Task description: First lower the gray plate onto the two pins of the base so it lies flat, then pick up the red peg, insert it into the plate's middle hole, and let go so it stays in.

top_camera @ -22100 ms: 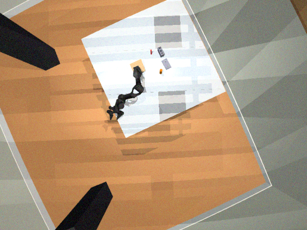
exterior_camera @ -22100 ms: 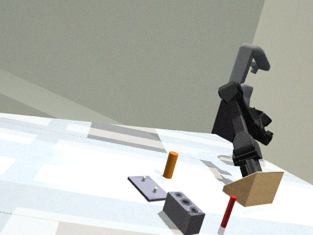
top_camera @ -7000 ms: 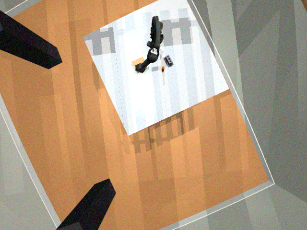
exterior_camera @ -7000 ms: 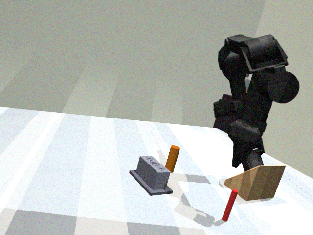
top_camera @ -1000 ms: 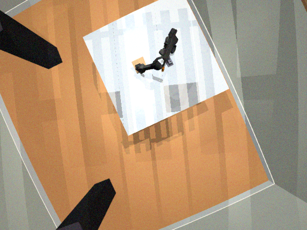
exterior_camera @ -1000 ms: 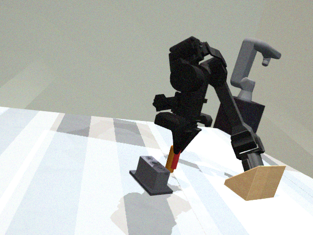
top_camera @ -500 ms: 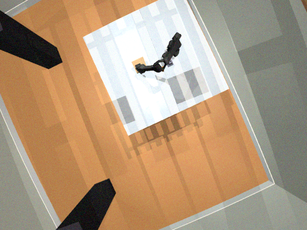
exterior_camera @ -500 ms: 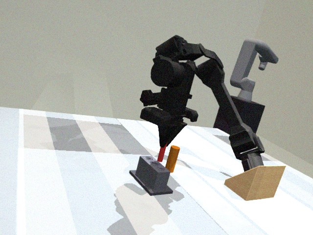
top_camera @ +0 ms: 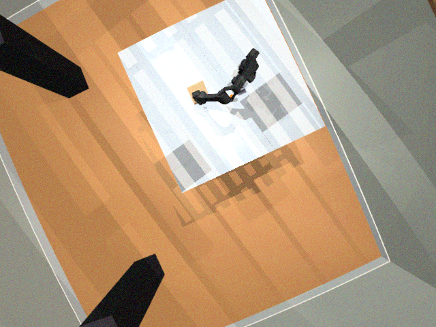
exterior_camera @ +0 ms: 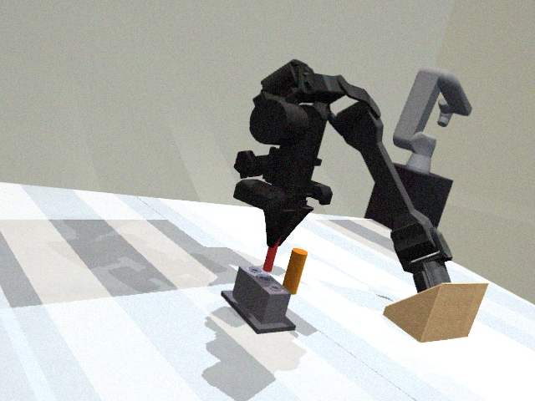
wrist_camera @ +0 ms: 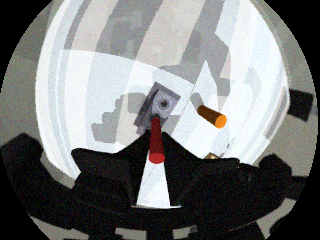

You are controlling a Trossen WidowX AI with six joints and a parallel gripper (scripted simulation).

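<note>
The red peg lies right at my gripper tip. Also, from my gripper tip: gray plate (70 mm below); then orange peg (100 mm behind, 70 mm to the right, 70 mm below); then base (100 mm below).
</note>
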